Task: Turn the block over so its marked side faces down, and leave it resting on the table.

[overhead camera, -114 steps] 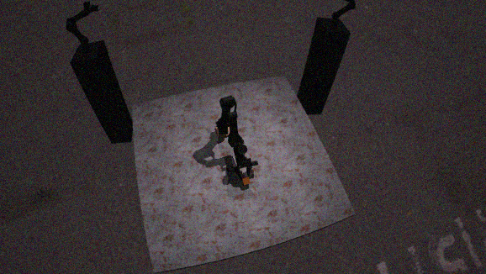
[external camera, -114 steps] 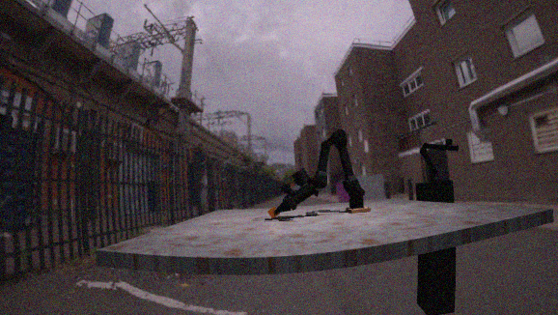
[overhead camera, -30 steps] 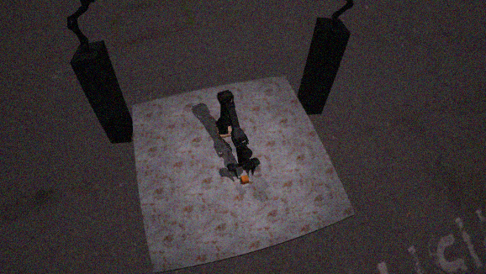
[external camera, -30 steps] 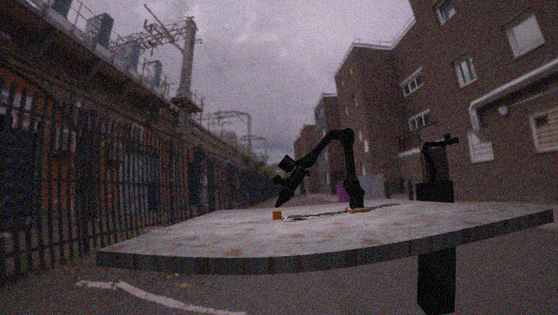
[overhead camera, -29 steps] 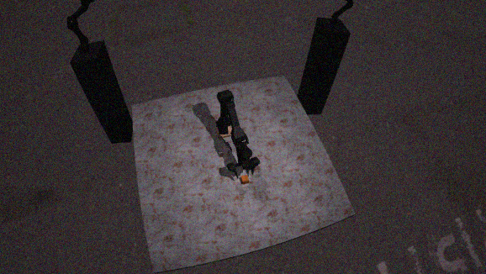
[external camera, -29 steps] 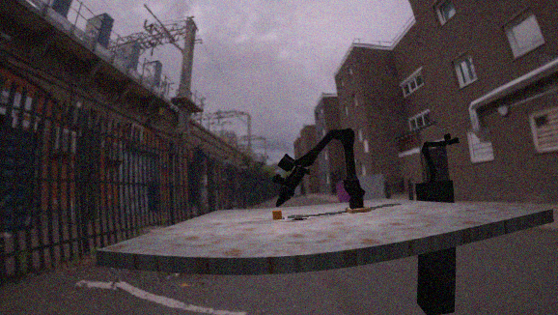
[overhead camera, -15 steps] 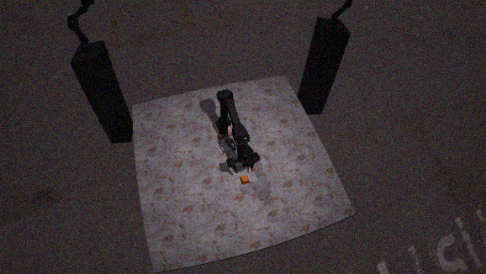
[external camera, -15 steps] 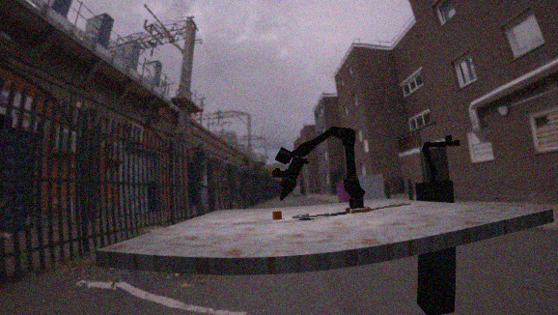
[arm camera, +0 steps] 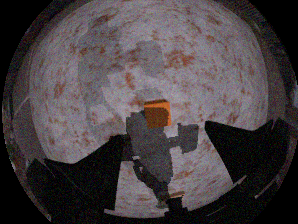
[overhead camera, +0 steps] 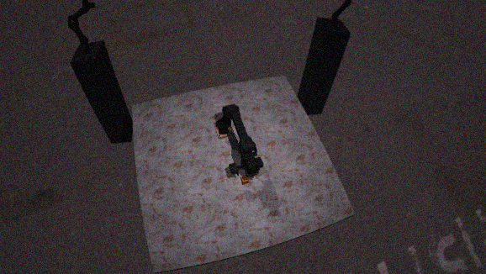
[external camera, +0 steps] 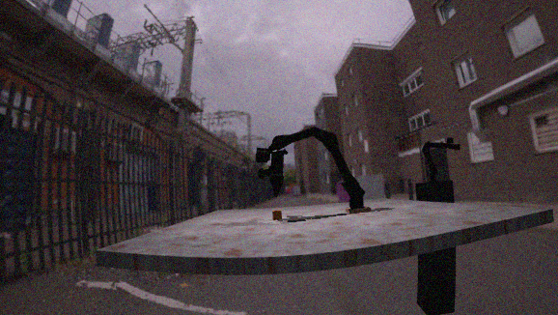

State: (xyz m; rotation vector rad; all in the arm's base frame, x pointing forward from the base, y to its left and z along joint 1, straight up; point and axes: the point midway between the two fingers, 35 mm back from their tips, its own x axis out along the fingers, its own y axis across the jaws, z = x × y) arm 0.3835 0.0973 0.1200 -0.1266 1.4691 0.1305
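Right now my gripper tip is 90 mm above the orange block and 10 mm past it.
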